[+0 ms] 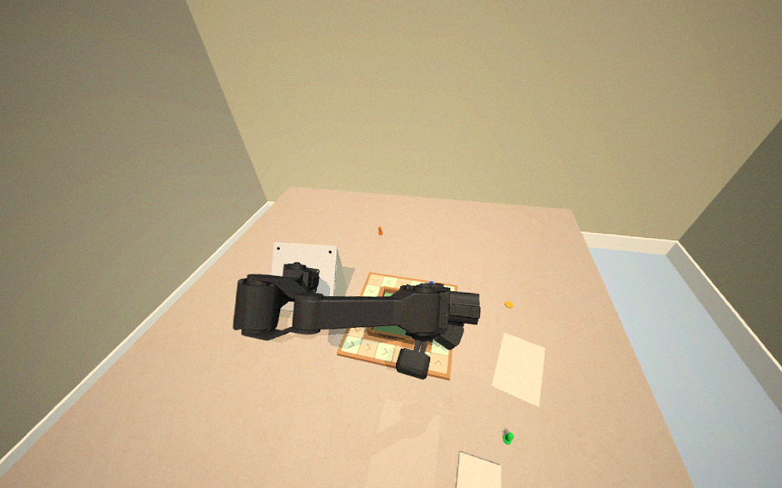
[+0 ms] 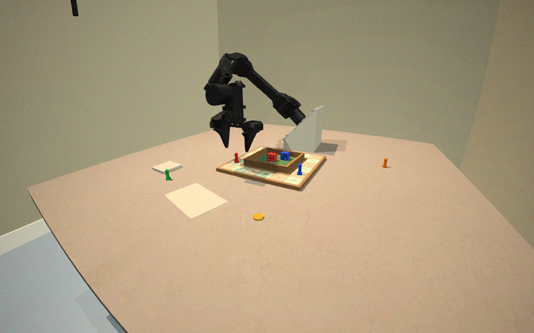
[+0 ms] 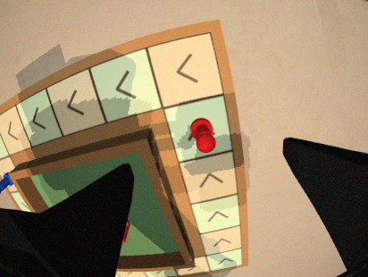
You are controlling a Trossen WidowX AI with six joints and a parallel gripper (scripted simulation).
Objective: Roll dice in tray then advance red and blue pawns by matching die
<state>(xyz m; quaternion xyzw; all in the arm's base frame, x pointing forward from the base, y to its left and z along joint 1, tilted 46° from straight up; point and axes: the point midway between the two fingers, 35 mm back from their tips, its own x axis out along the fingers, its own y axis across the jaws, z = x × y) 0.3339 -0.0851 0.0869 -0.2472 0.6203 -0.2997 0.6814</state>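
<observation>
My gripper tip is now 3 cm above the red pawn. From my gripper tip the other things lie so: blue pawn: 23 cm to the left, 3 cm below; then green tray: 12 cm to the left, 6 cm behind, 5 cm below; then green pawn: 19 cm ahead, 13 cm to the right, 4 cm below.
</observation>
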